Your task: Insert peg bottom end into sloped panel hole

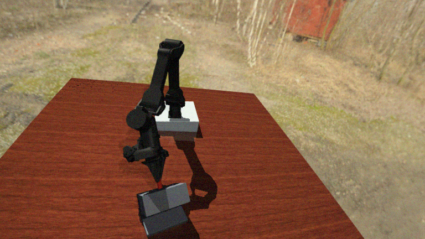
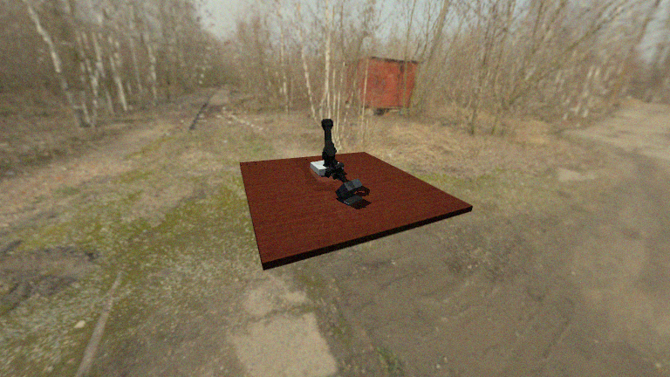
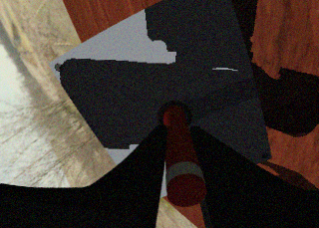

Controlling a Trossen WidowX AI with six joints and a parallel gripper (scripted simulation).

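Now: gripper tip 40 mm short of the grey sloped panel, 10 mm to the right of it and 30 mm above it. Also, from my gripper tip: red round peg (10 mm behind, 10 mm above).
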